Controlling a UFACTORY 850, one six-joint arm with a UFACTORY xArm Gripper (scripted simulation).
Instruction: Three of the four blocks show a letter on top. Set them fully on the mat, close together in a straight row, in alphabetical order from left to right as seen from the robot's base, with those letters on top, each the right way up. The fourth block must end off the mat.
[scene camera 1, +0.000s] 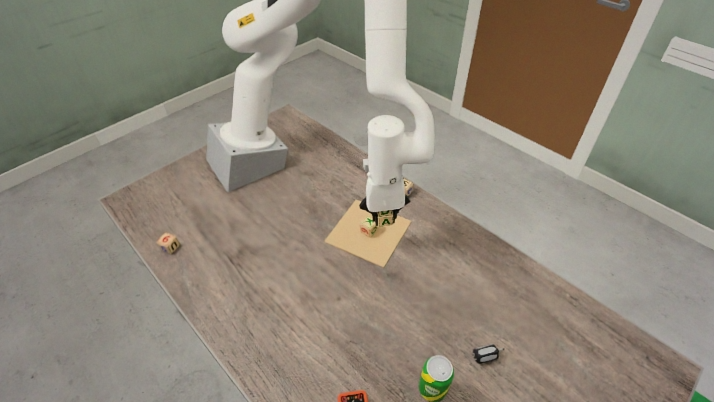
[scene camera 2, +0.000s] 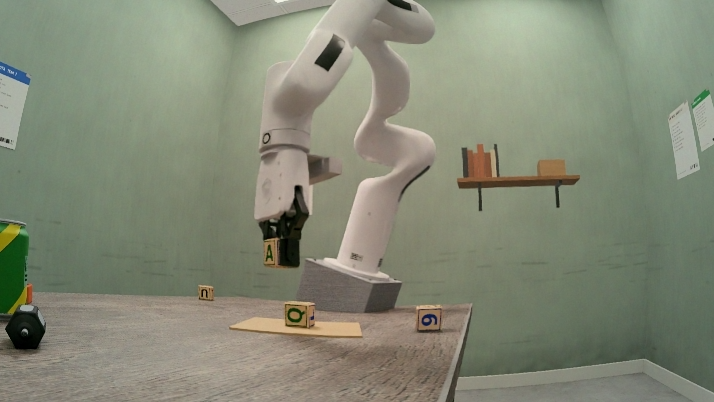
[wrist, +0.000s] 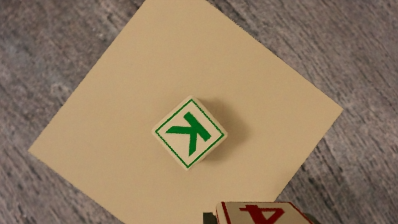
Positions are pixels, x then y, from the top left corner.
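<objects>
Tan mat (scene camera 1: 377, 249) at 125 cm from the lens; my gripper (scene camera 1: 384, 220) at 119 cm from the lens.
</objects>
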